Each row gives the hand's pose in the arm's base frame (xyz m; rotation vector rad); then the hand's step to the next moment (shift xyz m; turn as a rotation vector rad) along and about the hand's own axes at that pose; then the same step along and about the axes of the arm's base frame.
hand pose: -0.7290 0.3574 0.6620 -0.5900 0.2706 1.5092
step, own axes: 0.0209 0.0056 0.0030 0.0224 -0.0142 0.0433
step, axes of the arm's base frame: -0.0047 0.0191 -0.0094 0.0072 0.0422 0.0272
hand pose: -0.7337 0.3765 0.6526 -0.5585 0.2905 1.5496
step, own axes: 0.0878 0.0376 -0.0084 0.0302 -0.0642 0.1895
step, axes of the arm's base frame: -0.0338 0.0685 -0.0580 0.0321 0.1268 0.1544
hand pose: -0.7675 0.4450 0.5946 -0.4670 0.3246 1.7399
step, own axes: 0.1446 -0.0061 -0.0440 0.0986 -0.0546 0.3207
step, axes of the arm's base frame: -0.0135 0.1058 -0.1073 -0.0068 0.2438 0.2367
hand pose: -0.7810 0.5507 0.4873 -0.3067 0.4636 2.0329
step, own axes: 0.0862 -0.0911 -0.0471 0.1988 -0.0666 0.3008
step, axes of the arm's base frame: 0.0397 0.0862 -0.0946 -0.0438 0.3184 0.1764
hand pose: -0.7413 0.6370 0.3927 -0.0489 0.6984 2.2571
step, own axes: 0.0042 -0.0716 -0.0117 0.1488 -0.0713 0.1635
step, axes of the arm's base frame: 0.0437 0.0372 -0.0445 -0.0289 0.2197 0.0696
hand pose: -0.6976 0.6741 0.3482 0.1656 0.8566 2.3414
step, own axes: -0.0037 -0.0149 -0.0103 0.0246 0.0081 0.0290
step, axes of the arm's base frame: 0.0074 0.0010 -0.0169 -0.0145 0.0257 0.0253
